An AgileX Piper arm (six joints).
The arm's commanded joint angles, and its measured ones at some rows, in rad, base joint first. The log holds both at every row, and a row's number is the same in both.
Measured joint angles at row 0: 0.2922 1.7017 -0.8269 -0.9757 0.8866 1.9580
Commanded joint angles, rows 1 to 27: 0.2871 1.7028 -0.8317 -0.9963 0.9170 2.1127; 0.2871 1.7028 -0.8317 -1.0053 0.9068 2.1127; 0.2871 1.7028 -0.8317 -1.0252 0.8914 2.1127; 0.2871 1.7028 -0.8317 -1.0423 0.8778 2.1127; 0.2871 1.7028 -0.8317 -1.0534 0.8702 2.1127; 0.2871 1.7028 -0.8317 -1.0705 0.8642 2.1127; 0.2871 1.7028 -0.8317 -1.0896 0.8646 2.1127; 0.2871 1.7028 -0.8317 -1.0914 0.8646 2.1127; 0.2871 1.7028 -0.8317 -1.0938 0.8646 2.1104; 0.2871 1.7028 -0.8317 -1.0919 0.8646 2.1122; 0.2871 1.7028 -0.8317 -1.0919 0.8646 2.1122; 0.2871 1.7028 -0.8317 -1.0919 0.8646 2.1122; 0.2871 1.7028 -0.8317 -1.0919 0.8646 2.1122; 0.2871 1.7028 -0.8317 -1.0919 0.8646 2.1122; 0.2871 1.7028 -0.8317 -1.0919 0.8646 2.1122; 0.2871 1.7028 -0.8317 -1.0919 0.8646 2.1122; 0.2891 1.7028 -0.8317 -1.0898 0.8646 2.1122; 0.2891 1.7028 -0.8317 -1.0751 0.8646 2.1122; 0.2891 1.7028 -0.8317 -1.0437 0.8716 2.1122; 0.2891 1.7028 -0.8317 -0.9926 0.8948 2.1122; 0.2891 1.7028 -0.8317 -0.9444 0.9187 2.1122; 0.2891 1.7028 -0.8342 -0.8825 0.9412 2.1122; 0.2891 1.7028 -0.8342 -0.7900 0.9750 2.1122; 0.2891 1.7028 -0.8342 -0.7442 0.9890 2.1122; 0.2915 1.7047 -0.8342 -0.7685 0.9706 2.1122; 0.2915 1.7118 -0.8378 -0.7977 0.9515 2.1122; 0.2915 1.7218 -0.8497 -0.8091 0.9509 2.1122
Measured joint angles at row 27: 0.2922 1.7035 -0.8308 -0.7766 0.9475 1.9580
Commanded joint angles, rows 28 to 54: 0.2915 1.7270 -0.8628 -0.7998 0.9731 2.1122; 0.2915 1.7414 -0.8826 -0.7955 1.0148 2.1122; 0.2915 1.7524 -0.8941 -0.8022 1.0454 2.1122; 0.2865 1.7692 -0.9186 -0.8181 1.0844 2.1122; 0.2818 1.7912 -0.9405 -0.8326 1.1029 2.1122; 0.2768 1.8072 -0.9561 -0.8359 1.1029 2.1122; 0.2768 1.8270 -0.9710 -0.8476 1.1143 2.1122; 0.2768 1.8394 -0.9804 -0.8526 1.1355 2.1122; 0.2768 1.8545 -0.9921 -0.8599 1.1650 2.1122; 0.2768 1.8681 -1.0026 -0.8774 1.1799 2.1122; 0.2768 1.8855 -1.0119 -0.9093 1.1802 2.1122; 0.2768 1.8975 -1.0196 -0.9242 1.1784 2.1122; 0.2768 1.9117 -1.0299 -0.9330 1.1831 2.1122; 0.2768 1.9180 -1.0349 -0.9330 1.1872 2.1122; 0.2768 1.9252 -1.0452 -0.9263 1.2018 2.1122; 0.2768 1.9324 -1.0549 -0.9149 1.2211 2.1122; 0.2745 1.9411 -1.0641 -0.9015 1.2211 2.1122; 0.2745 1.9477 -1.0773 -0.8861 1.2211 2.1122; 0.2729 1.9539 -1.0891 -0.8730 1.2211 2.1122; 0.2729 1.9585 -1.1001 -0.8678 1.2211 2.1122; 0.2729 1.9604 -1.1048 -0.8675 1.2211 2.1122; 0.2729 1.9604 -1.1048 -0.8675 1.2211 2.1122; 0.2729 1.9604 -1.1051 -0.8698 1.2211 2.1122; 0.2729 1.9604 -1.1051 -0.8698 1.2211 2.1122; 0.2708 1.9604 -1.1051 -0.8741 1.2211 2.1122; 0.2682 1.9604 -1.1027 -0.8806 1.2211 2.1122; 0.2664 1.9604 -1.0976 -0.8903 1.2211 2.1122
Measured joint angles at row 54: 0.2786 1.9605 -1.0989 -0.8690 1.1214 1.9580
